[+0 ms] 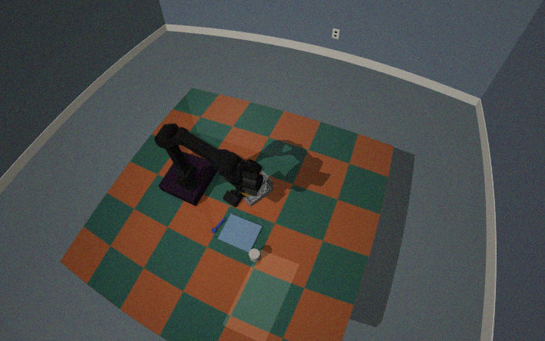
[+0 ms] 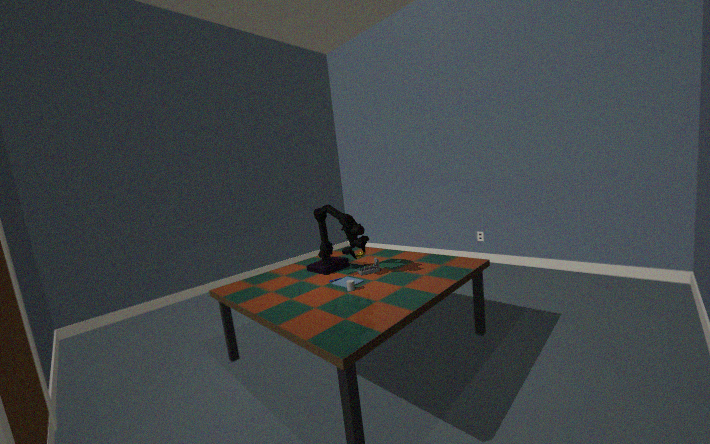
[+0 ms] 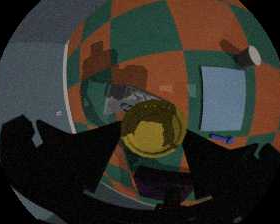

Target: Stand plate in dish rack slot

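My gripper tip is 5 cm to the right of the grey wire dish rack and 10 cm above it. From my gripper tip the other things lie so: yellow plate (1 cm above); then blue spoon (7 cm behind, 18 cm to the right, 12 cm below); then light blue sheet (3 cm ahead, 15 cm to the right, 12 cm below).
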